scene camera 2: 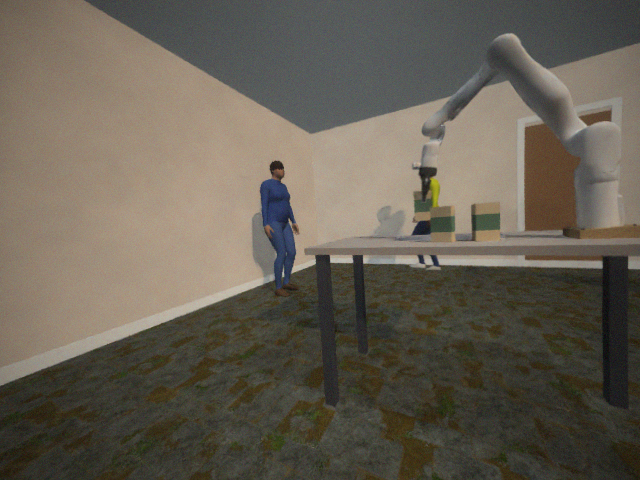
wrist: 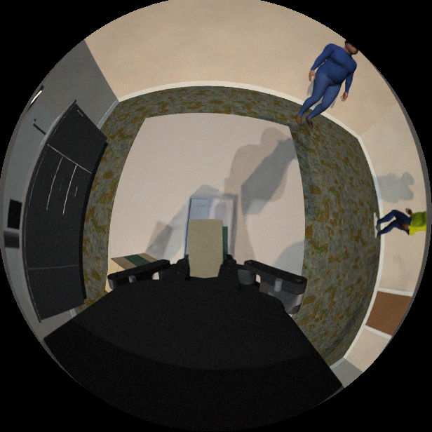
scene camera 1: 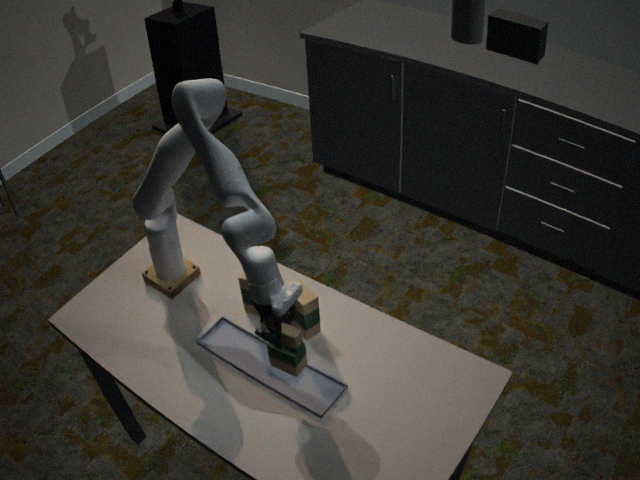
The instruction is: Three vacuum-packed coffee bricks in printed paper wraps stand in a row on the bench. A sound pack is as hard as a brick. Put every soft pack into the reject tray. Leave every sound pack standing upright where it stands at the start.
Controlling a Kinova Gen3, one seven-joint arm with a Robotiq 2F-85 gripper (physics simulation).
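Frame: origin at the arm's base, x ahead, y left, z up, level; centimetres.
Seen in the pictures: gripper, between the fingertips: (scene camera 2: 423, 203) (scene camera 1: 285, 343); arm's base, origin of its link: (scene camera 2: 598, 226) (scene camera 1: 170, 269).
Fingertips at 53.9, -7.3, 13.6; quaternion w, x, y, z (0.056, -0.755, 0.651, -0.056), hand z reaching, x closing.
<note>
Pixels of each thing's top centre, then the offset from my fingertips to it, as dx, dy, dz. Level surfaces: height alone.
- tan coffee pack with a green band, centre of its top: (scene camera 1: 283, 327) (scene camera 2: 422, 190) +0.2, +0.0, +5.9
- middle pack, centre of its top: (scene camera 1: 301, 292) (scene camera 2: 442, 206) -9.1, +16.6, -2.9
- bench, height of its surface: dz -16.9
My gripper (scene camera 1: 279, 338) (scene camera 2: 424, 195) (wrist: 208, 258) is shut on a tan coffee pack with a green band (scene camera 1: 288, 356) (scene camera 2: 421, 212) (wrist: 205, 240). The held pack is upright, raised above the reject tray (scene camera 1: 320, 395) (wrist: 200, 206), and looks narrow between the fingers in the wrist view. The middle pack (scene camera 1: 311, 317) (scene camera 2: 443, 223) (wrist: 134, 261) stands upright on the bench behind the tray. The pack nearest the robot base (scene camera 1: 247, 297) (scene camera 2: 485, 222) also stands upright, partly hidden by the arm in scene view 1. The far finger is hidden in scene view 1.
The bench (scene camera 1: 413, 382) (scene camera 2: 361, 244) carries the arm's wooden base plate (scene camera 1: 171, 283) (scene camera 2: 594, 235). A dark cabinet (scene camera 1: 356, 113) stands beyond the bench. A person in blue (scene camera 2: 279, 206) (wrist: 334, 70) and one in yellow (scene camera 2: 435, 191) (wrist: 417, 222) stand away from the bench.
</note>
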